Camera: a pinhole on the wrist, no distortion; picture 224 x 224 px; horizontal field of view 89.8 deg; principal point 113.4 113.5 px. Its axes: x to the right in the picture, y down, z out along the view. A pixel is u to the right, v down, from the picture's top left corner.
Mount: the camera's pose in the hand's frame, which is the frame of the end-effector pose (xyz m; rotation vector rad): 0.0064 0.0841 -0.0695 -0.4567 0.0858 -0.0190
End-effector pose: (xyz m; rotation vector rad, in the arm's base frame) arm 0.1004 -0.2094 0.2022 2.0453 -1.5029 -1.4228
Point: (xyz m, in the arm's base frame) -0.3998 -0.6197 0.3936
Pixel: 159 204
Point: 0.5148 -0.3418 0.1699
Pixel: behind the camera
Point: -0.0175 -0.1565 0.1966
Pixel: 66 21
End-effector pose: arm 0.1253 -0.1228 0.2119 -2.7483 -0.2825 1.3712
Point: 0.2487 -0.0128 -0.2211
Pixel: outside the picture
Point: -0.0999 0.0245 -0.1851
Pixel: outside the picture
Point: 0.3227 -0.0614 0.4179
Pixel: behind the camera
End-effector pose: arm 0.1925 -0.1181 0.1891 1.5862 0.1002 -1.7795
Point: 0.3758 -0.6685 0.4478
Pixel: 110 199
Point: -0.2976 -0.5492 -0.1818
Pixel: 217 14
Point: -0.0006 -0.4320 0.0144
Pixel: 204 49
